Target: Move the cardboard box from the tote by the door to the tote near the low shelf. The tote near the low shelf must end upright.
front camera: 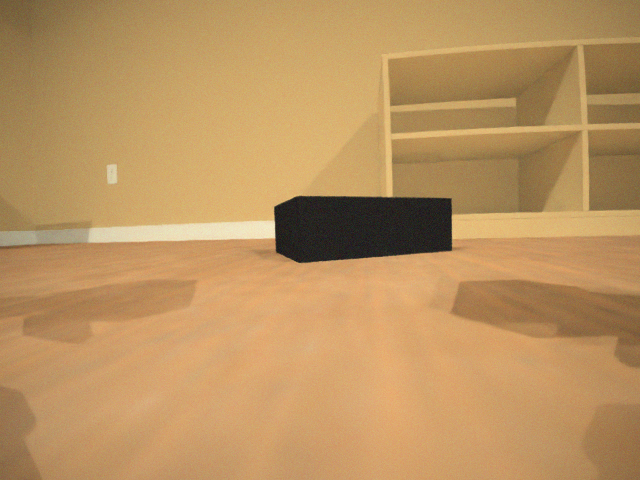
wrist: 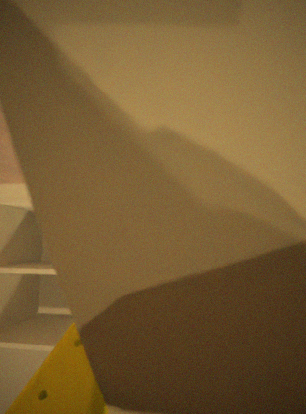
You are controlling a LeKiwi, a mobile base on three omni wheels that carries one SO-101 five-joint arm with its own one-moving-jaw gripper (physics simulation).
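Frame: origin at the arm's base, x up, y back, z right, level; centimetres.
Seen in the pictures: hand, its tool point: (wrist: pixel 134 283).
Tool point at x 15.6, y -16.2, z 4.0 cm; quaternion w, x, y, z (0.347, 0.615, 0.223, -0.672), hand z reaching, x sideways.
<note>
Offsets run from my tool point to a thing's middle. "spot": to the spot under its first point. Level surfaces: height alone.
The cardboard box {dx -1.2, dy +0.9, dz -2.8 cm} (wrist: pixel 125 215) fills most of the wrist view, large and close, partly in shadow. My gripper is shut on it; a yellow jaw part shows at the lower left of the wrist view, against the box's edge, and the rest of the gripper is hidden behind the box. A black tote {dx -19.5, dy -43.0, dz +3.5 cm} (front camera: pixel 372 227) stands upright on the floor in the front view, a little right of the middle, before the left end of the low shelf {spot: dx -4.2, dy -65.2, dz +77.2 cm} (front camera: pixel 584 170). The inside of the tote does not show. The tote by the door does not show in these views.
The wall (front camera: pixel 206 103) with a white baseboard (front camera: pixel 180 230) and an outlet {dx +15.5, dy -138.3, dz -126.0 cm} (front camera: pixel 112 174) runs behind the tote. Shadows lie on the wooden floor {dx -24.5 cm} (front camera: pixel 320 361) at left and right. Part of the low shelf (wrist: pixel 27 270) shows at the wrist view's left edge.
</note>
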